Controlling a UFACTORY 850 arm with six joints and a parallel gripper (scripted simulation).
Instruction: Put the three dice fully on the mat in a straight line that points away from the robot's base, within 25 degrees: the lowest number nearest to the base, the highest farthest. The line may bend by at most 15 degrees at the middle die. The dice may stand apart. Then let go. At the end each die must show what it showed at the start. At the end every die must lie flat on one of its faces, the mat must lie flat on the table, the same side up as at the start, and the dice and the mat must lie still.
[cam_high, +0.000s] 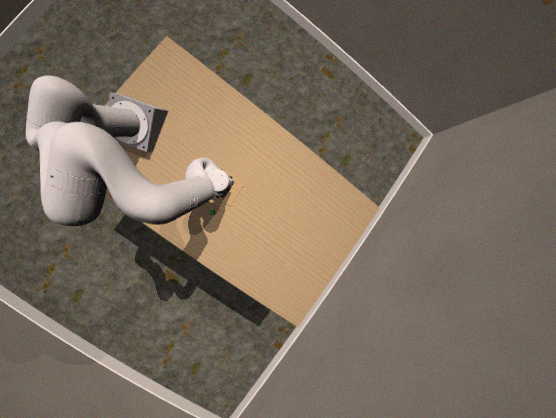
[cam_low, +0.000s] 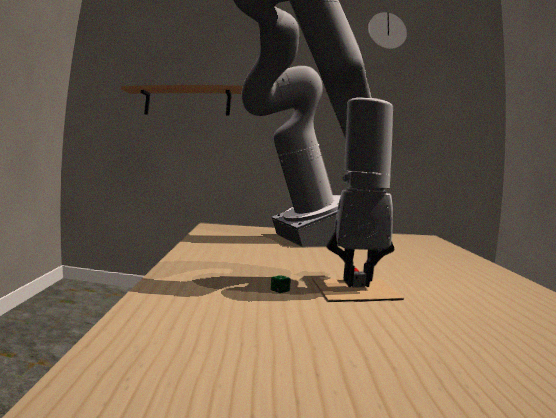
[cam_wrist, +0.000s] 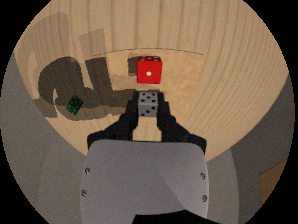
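The white die is 1 cm below my hand. Round my hand: red die 5 cm behind, 1 cm below; then green die 1 cm ahead, 14 cm to the right, 2 cm below; then tan mat 3 cm below.
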